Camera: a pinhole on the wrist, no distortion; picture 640 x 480 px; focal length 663.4 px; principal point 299.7 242.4 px. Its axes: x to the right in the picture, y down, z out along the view. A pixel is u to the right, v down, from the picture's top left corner.
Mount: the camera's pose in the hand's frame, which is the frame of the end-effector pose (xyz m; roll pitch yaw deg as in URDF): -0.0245 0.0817 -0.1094 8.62 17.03 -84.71
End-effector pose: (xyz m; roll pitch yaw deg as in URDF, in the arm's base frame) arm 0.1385 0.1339 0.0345 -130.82 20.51 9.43
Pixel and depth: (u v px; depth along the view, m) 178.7 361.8 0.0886
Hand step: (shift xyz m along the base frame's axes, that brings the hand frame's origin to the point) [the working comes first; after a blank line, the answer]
In the camera's frame: -0.0162 0.0159 0.0886

-0.0239 -0.0653 -0.0316
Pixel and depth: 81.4 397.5 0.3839
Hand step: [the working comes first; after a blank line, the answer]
In the camera's frame: -0.1263 0.0898 0.3839

-0.1145 0.1539 -0.2518
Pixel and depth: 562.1 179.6 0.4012
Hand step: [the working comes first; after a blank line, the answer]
In the camera's frame: 0.1587 -0.0380 0.4012

-0.1364 0.2720 0.0370
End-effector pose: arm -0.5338 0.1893 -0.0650 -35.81 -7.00 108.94
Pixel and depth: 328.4 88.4 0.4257
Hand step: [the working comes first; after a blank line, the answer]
In the camera's frame: 0.0184 -0.0988 0.4257

-0.0323 -0.2261 0.2392
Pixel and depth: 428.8 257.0 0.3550
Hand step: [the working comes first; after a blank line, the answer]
In the camera's frame: 0.0691 0.0078 0.3550

-0.0186 -0.0918 0.2129
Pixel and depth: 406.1 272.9 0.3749
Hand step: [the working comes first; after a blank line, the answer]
In the camera's frame: 0.0601 0.0172 0.3749

-0.0348 -0.0931 0.2303
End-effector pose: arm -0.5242 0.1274 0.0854 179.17 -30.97 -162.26
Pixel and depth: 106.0 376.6 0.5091
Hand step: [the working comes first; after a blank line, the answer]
In the camera's frame: -0.1486 0.1030 0.5091

-0.2363 0.0089 -0.3669
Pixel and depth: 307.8 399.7 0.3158
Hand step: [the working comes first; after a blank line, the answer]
In the camera's frame: 0.0039 0.0749 0.3158

-0.1033 -0.0445 -0.1648
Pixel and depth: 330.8 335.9 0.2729
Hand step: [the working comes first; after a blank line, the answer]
In the camera's frame: 0.0128 0.0385 0.2729

-0.0557 -0.0272 -0.1387
